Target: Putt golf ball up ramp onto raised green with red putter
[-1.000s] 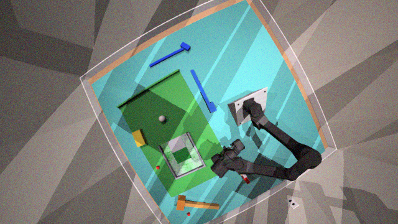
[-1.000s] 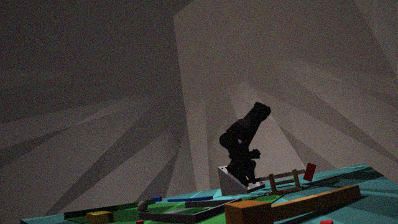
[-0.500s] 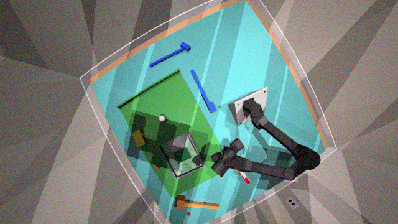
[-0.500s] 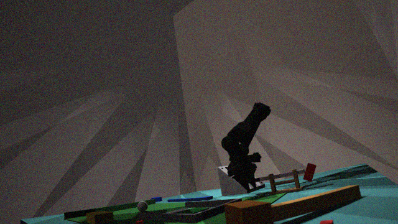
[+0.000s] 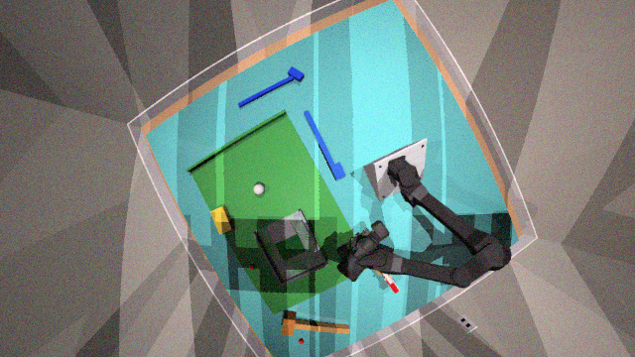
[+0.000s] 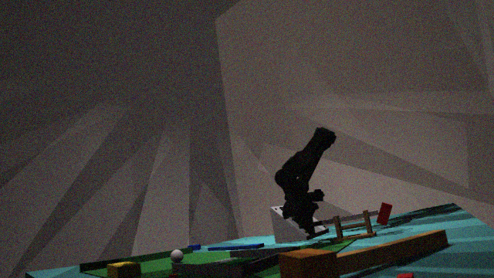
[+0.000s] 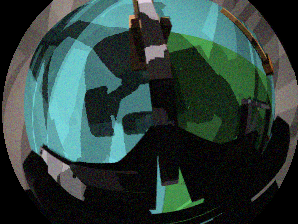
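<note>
My gripper tip is now 11 cm to the right of the red putter, 3 cm below it and 3 cm past it. From my gripper tip the other things lie so: golf ball (32 cm to the right, 31 cm ahead, 1 cm below); green mat (29 cm ahead, 18 cm to the right, 3 cm below); wooden frame (13 cm to the left, 3 cm behind).
</note>
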